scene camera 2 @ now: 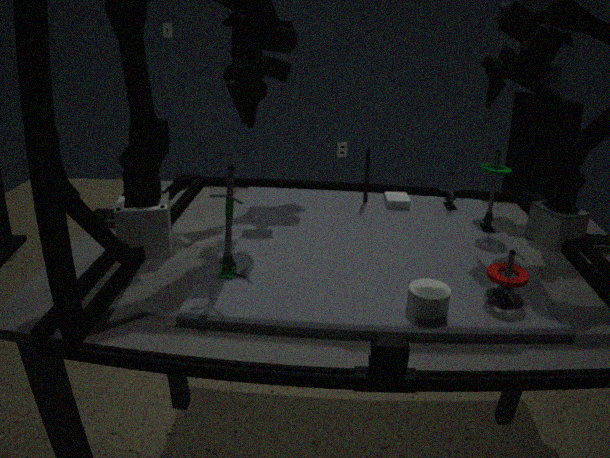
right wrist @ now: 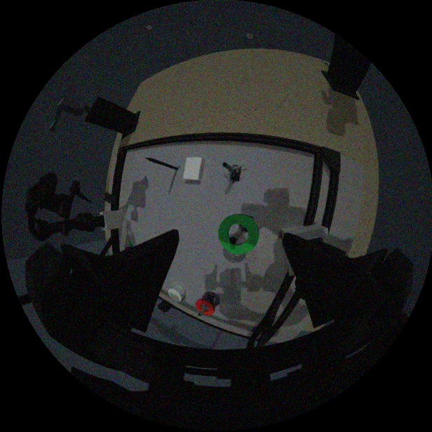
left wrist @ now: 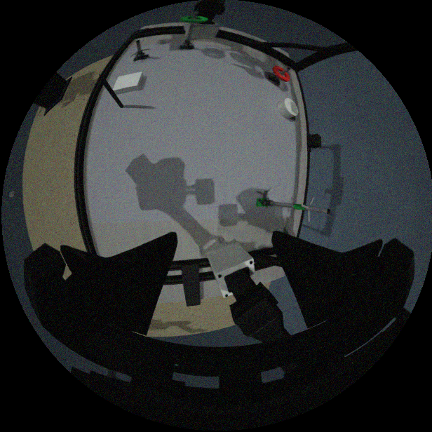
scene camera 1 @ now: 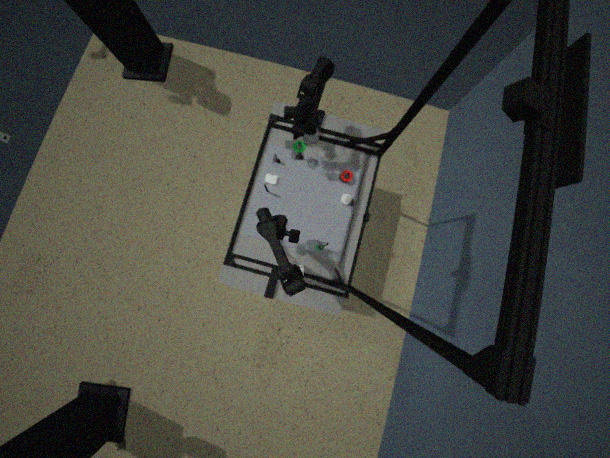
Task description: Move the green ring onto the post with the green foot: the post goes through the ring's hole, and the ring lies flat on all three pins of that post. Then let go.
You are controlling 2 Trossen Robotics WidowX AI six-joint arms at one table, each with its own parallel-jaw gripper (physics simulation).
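Frame: origin at the left arm's base, x ahead, y left, z up, level; millimetres.
Seen in the pictures: left gripper, between the fingertips: (scene camera 2: 248,125) (scene camera 1: 286,235); right gripper, between the fingertips: (scene camera 2: 503,115); left arm's base, origin of its link: (scene camera 2: 142,201); right arm's base, origin of its link: (scene camera 2: 560,207) (scene camera 1: 310,129).
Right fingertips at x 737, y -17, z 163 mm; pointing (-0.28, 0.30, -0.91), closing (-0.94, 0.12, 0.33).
Offsets run from my right fingertips to a thing's top centre. "spot": to the spot under its first point.
The green ring {23 mm right, 19 mm back, 108 mm down} (scene camera 1: 294,148) (scene camera 2: 503,171) (left wrist: 194,21) (right wrist: 224,233) lies flat near the top of a thin dark-footed post {spot: 27 mm right, 21 mm back, 181 mm down} (scene camera 2: 491,200), which passes through its hole. The post with the green foot {spot: 146 mm right, 584 mm back, 174 mm down} (scene camera 2: 228,235) (left wrist: 282,204) stands upright at the left in scene camera 2, with several thin pins on its upper part and no ring on it. My right gripper (right wrist: 232,236) is open and empty; in its wrist view the ring shows between the fingertips, beyond them and untouched. My left gripper (left wrist: 225,237) is open and empty, high above the table. Its fingertips are hidden in scene camera 1.
A red ring {307 mm right, 162 mm back, 197 mm down} (scene camera 2: 493,275) (right wrist: 199,305) sits on a short post at the front right in scene camera 2, beside a white cup {301 mm right, 301 mm back, 213 mm down} (scene camera 2: 428,305) (left wrist: 286,108). Farther back are a white block {154 mm left, 167 mm back, 228 mm down} (scene camera 2: 397,201) (right wrist: 193,168), an upright black rod {175 mm left, 240 mm back, 108 mm down} (scene camera 2: 367,175) and a small dark post {spot: 106 mm left, 47 mm back, 207 mm down} (scene camera 2: 451,192).
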